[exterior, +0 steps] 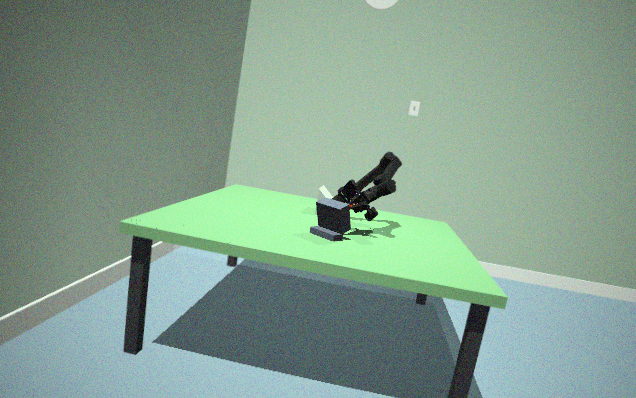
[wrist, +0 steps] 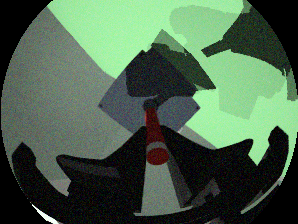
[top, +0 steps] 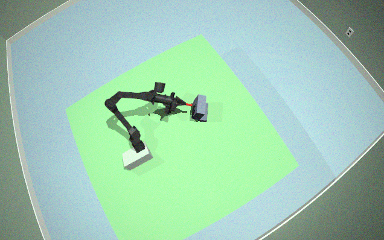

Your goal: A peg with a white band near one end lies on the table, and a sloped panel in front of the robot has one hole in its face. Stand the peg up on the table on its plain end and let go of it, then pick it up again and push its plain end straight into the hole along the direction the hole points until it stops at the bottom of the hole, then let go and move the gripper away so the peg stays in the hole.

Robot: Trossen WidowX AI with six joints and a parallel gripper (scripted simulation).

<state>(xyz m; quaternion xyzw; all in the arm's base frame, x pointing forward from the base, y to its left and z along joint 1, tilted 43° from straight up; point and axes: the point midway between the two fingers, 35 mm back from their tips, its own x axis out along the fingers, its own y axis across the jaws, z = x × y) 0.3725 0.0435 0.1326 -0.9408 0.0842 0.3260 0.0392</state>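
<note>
Right now the sloped grey panel is 70 mm ahead of my gripper tip, 50 mm to the right of it and 30 mm below it. From my gripper tip the other things lie so: red peg 10 mm behind, 10 mm to the left; panel foot 90 mm ahead, 60 mm to the right, 110 mm below.
</note>
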